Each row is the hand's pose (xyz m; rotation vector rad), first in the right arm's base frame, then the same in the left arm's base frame.
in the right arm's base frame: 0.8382 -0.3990 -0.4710 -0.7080 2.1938 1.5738
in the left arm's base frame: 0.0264 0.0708 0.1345 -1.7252 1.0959 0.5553
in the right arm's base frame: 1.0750 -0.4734 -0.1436 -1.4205 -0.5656 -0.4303
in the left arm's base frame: -0.2524 0.0486 0.4355 -0.9041 -2.0220 -1.0033
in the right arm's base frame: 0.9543 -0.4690 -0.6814 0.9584 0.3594 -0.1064
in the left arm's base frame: 0.2575 0.0854 0.2294 0.5809 -0.7256 0.9019
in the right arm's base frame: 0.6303 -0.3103 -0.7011 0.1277 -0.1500 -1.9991
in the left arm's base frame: 0.2105 0.1029 -0.1284 1.3063 -1.0510 -1.1247
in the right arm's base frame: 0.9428 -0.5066 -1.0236 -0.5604 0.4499 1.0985
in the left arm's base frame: 0.5970 0.0983 0.1728 -1.4413 -0.8496 0.8313
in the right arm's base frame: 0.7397 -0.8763 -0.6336 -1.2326 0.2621 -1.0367
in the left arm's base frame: 0.2733 -0.3758 0.1937 -0.4270 -1.1382 -1.2826
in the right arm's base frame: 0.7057 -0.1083 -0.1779 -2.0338 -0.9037 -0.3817
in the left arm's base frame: -0.3326 0.2370 -0.0430 -1.4026 -2.1799 -1.5703
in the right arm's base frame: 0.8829 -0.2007 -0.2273 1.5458 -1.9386 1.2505
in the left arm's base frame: -0.2472 0.2314 0.1442 -0.6443 1.2347 -1.9780
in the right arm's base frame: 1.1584 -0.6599 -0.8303 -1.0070 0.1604 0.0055
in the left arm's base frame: 0.4629 0.0164 0.4603 -0.9944 -1.3555 -0.2997
